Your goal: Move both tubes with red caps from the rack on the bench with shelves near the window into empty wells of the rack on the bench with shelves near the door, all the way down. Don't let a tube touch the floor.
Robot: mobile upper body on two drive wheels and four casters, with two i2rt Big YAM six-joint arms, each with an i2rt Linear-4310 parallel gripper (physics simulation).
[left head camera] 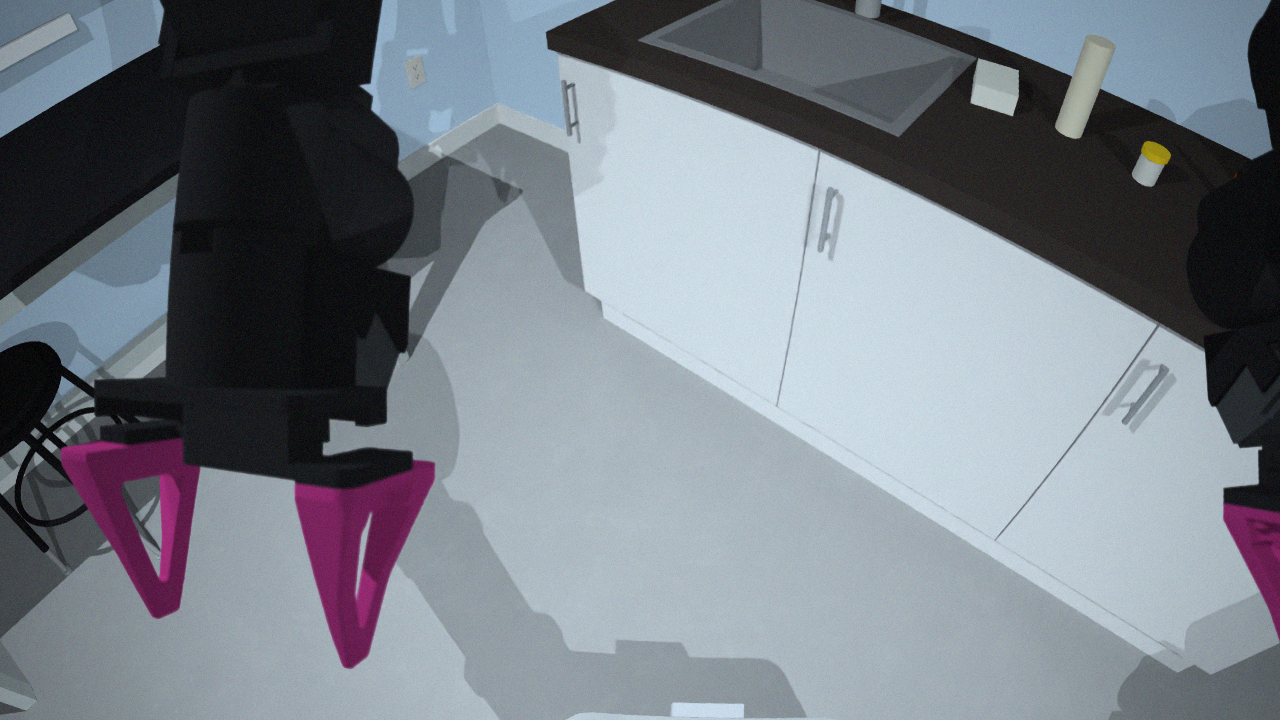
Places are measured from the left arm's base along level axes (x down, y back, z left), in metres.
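Pixels of known places: left gripper, fingertip midpoint: (252,638).
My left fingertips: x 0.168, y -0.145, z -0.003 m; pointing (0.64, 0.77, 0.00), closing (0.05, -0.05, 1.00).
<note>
Ahead of a thing's pixels: the offset from my left fingertips to its top centre. "spot": to the spot under its first point. Level surfaces: height alone.
My left gripper (257,637) hangs at the left of the view with its two magenta fingers spread wide; it is open and empty, above the floor. My right gripper shows only in part at the right edge, with part of one magenta finger in view; the space between its fingers is outside the picture. No rack and no tube with a red cap shows in this view.
A white cabinet (680,223) with a dark counter @[dx +0.332 m] (1002,183) and a grey sink (805,67) runs along the right. On the counter stand a white box @[dx +0.292, dy -1.065, dz -0.717 m] (995,87), a cream cylinder @[dx +0.154, dy -0.970, dz -0.838 m] (1084,86) and a yellow-capped jar @[dx +0.272, dy -0.843, dz -0.936 m] (1149,164). A black stool @[spot: dx +0.683, dy -0.570, dz +1.305 m] (26,389) and a dark bench top @[dx +0.328 m] (80,161) are at left.
</note>
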